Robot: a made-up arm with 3 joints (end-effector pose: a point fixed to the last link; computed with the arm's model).
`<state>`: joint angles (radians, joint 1 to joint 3).
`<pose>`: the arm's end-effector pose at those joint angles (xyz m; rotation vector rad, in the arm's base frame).
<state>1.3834 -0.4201 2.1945</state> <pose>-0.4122 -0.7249 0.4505 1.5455 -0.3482 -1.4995</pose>
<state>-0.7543 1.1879 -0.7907</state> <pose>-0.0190 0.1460 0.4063 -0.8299 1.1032 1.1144</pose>
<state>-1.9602 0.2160 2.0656</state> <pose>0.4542 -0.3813 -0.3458 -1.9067 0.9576 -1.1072</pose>
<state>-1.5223 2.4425 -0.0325</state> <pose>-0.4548 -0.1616 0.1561 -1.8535 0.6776 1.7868</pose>
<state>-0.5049 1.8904 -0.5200</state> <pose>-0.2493 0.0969 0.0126 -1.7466 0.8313 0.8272</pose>
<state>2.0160 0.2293 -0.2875</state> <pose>-0.4289 -0.0931 -0.2158 -0.4300 -1.9572 -0.0472</pose>
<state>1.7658 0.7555 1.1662</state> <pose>-0.4159 0.0574 0.2582 0.5214 -1.8998 -1.4679</pose>
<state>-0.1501 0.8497 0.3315</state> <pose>0.0737 0.1533 0.3755 -0.8619 -0.0009 -0.2470</pose>
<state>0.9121 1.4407 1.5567</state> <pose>0.0527 0.1548 0.4069 -0.5085 -1.7499 -1.8281</pose>
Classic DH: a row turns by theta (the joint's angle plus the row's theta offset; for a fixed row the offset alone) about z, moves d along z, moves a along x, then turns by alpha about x. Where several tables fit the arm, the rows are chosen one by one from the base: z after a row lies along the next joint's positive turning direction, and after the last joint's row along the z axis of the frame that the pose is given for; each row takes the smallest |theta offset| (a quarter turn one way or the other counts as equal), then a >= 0, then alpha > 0; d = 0 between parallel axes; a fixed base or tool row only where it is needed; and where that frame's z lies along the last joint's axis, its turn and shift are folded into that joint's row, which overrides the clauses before.
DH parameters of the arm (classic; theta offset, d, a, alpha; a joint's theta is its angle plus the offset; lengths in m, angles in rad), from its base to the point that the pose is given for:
base (fixed): 0 0.12 0 1.5708
joint 1: 1.5708 0.36 0.06 -1.5708
joint 2: -1.5708 -0.01 0.07 1.5708
joint 3: -0.2355 0 -0.2571 3.1416
tool (fixed): 1.3353 0.52 0 0

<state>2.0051 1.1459 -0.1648</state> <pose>-0.0731 0.1825 -0.0133 -0.8485 -1.6574 -1.0164</pose>
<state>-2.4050 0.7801 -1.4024</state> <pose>0.5125 -0.0563 -0.0781 1.3976 2.3112 1.5020</pose>
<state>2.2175 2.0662 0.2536</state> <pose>0.2719 0.0086 0.3437 -0.9355 -1.4627 -2.3008</pose>
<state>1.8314 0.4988 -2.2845</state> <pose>-0.5922 -0.3563 -0.1825 -1.9056 -0.4569 1.1404</pose>
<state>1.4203 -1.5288 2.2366</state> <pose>0.1307 -0.8870 0.3466 1.4856 0.6060 -0.6714</pose>
